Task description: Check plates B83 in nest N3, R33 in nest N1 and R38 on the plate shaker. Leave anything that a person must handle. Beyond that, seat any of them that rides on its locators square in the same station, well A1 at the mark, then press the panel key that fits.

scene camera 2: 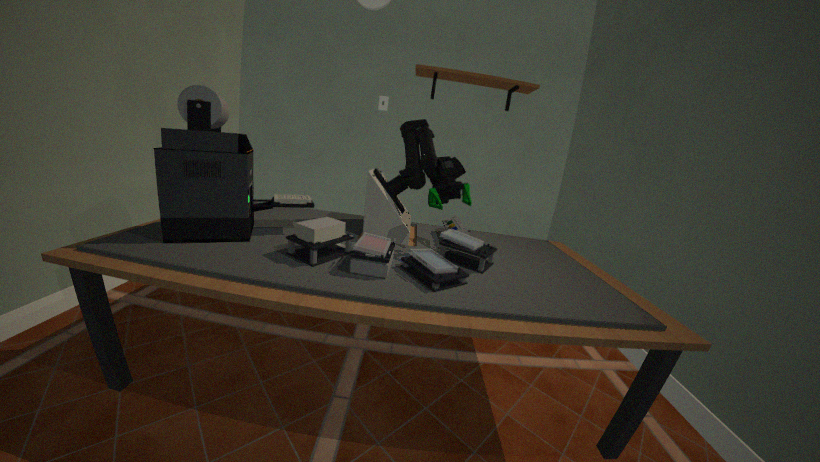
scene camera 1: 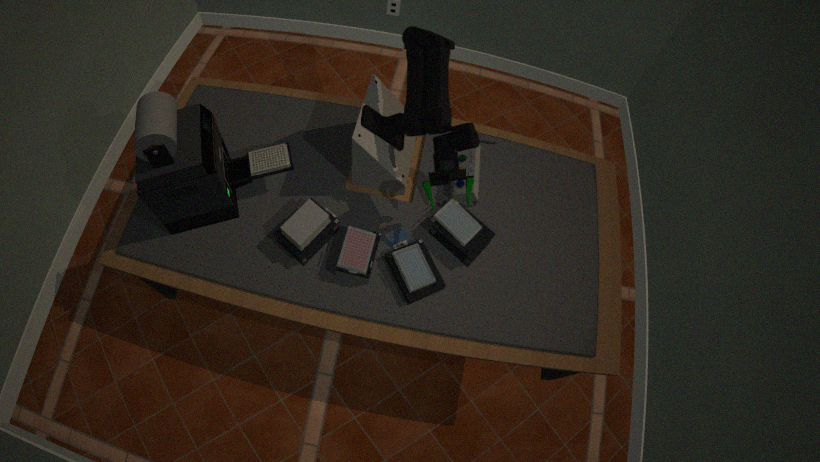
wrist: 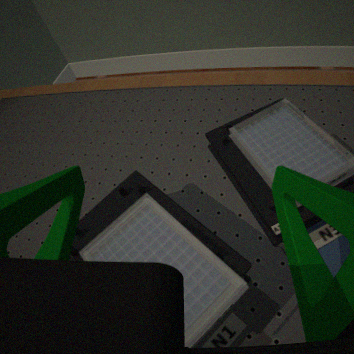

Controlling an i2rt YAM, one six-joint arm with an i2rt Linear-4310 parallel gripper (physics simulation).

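My gripper (scene camera 1: pixel 451 205) (scene camera 2: pixel 453 205) (wrist: pixel 177 176) is open and empty, above and behind nest N1 (scene camera 1: pixel 479 243) (wrist: pixel 200 232). A pale blue-white plate (scene camera 1: pixel 457 222) (scene camera 2: pixel 463 239) (wrist: pixel 172 247) lies in N1, partly hidden by the gripper body in the wrist view. Another pale plate (scene camera 1: pixel 414 266) (scene camera 2: pixel 434 261) (wrist: pixel 292 145) lies in nest N3 (scene camera 1: pixel 421 294) (wrist: pixel 240 175); a finger covers its lower corner in the wrist view. A pink-welled plate (scene camera 1: pixel 355 250) (scene camera 2: pixel 374 245) sits on the box-like shaker (scene camera 2: pixel 367 266). Plate codes and exact seating are unreadable. The key panel (scene camera 1: pixel 475 154) is partly hidden by the arm.
A thick white plate (scene camera 1: pixel 306 223) (scene camera 2: pixel 320 229) sits on a raised nest left of the shaker. A dark machine (scene camera 1: pixel 183 189) (scene camera 2: pixel 203 189) holds out a white plate (scene camera 1: pixel 269 159) (scene camera 2: pixel 293 199) at the left. A slanted white board (scene camera 1: pixel 367 154) stands at the arm's base.
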